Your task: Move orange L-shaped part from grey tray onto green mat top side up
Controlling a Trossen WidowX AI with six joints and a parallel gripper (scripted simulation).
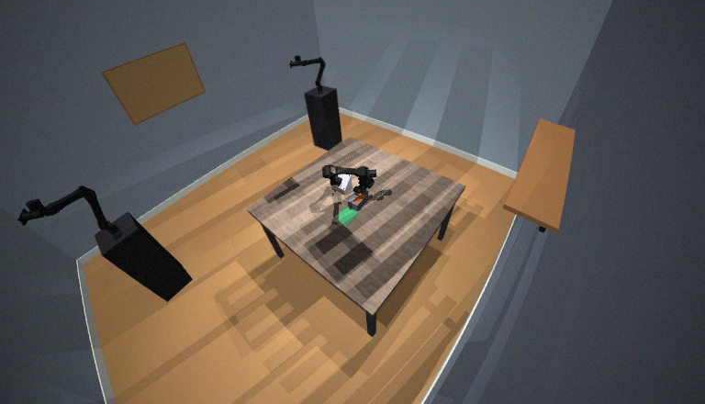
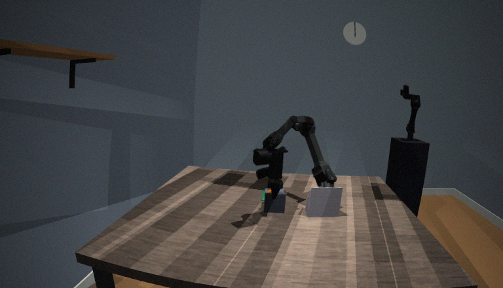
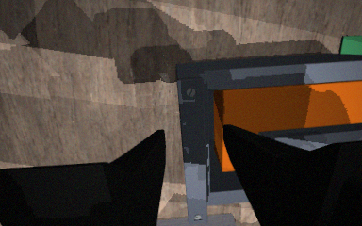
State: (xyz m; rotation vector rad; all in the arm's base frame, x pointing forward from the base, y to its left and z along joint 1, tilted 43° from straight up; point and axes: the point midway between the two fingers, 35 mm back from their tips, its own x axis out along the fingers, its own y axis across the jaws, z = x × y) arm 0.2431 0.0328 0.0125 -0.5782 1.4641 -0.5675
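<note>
The orange L-shaped part is 60 mm to the right of my gripper tip, 20 mm below it and 10 mm behind it. From my gripper tip the other things lie so: green mat 220 mm to the right, 80 mm below, 10 mm behind.
</note>
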